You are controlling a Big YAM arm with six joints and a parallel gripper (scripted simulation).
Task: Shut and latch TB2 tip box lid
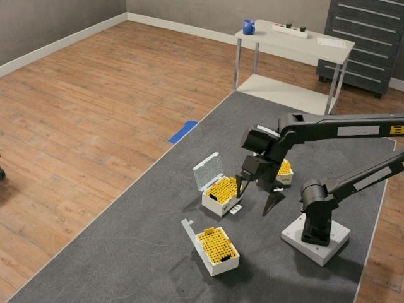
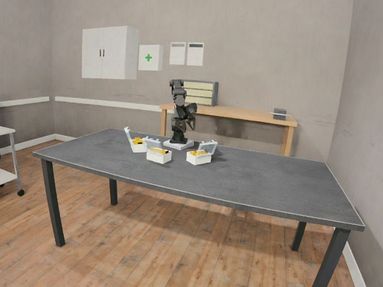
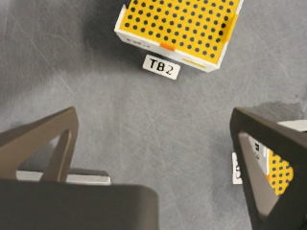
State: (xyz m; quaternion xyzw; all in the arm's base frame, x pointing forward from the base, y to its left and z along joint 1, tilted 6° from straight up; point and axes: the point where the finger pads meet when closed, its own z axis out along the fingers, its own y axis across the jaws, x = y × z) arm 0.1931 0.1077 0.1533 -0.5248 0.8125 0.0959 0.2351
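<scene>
The label tag is 17 cm below my hand, 4 cm to the left of it and 3 cm ahead of it.
</scene>
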